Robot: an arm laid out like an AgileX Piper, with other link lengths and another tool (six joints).
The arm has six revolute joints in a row. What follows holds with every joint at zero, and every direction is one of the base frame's.
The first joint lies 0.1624 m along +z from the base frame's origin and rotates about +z.
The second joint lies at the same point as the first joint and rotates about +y.
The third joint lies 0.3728 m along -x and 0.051 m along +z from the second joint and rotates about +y.
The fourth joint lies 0.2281 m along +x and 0.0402 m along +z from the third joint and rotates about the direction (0.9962, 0, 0.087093).
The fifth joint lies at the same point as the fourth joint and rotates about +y.
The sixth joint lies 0.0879 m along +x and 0.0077 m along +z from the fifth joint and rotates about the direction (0.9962, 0, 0.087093).
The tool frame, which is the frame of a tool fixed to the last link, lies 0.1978 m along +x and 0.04 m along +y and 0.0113 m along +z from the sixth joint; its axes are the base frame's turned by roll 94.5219, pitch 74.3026 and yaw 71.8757 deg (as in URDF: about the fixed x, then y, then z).
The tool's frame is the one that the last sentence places.
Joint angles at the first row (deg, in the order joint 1, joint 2, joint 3, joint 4, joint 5, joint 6):
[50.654, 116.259, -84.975, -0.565, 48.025, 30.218]
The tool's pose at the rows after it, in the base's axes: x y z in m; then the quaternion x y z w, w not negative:
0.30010, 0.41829, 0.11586, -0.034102, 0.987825, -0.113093, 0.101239
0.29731, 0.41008, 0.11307, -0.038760, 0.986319, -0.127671, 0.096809
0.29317, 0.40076, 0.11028, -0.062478, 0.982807, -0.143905, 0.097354
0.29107, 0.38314, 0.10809, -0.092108, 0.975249, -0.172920, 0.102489
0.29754, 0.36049, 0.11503, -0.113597, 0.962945, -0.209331, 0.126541
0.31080, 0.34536, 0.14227, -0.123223, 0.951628, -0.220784, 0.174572
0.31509, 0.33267, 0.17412, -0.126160, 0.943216, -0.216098, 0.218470
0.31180, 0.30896, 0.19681, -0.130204, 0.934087, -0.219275, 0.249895
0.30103, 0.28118, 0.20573, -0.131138, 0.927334, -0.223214, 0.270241
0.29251, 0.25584, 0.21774, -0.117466, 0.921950, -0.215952, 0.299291
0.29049, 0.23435, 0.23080, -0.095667, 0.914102, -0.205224, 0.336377
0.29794, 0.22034, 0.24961, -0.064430, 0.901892, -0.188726, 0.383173
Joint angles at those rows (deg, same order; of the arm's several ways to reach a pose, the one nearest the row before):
[50.654, 116.366, -85.083, -1.232, 49.041, 30.217]
[50.654, 116.367, -85.084, -2.020, 50.697, 30.218]
[50.654, 116.366, -85.108, -2.813, 52.420, 27.927]
[50.654, 116.143, -85.108, -5.201, 55.128, 25.617]
[51.017, 114.877, -84.989, -10.390, 57.842, 25.290]
[51.319, 111.240, -84.298, -15.658, 58.260, 25.406]
[51.684, 106.280, -82.151, -19.259, 57.422, 25.639]
[51.684, 100.961, -77.988, -22.489, 56.497, 25.719]
[51.684, 95.616, -71.398, -25.414, 54.260, 27.055]
[51.683, 89.560, -64.510, -29.122, 51.005, 30.566]
[51.685, 84.020, -58.361, -34.454, 47.472, 35.995]
[51.684, 79.541, -53.798, -41.988, 43.964, 43.873]

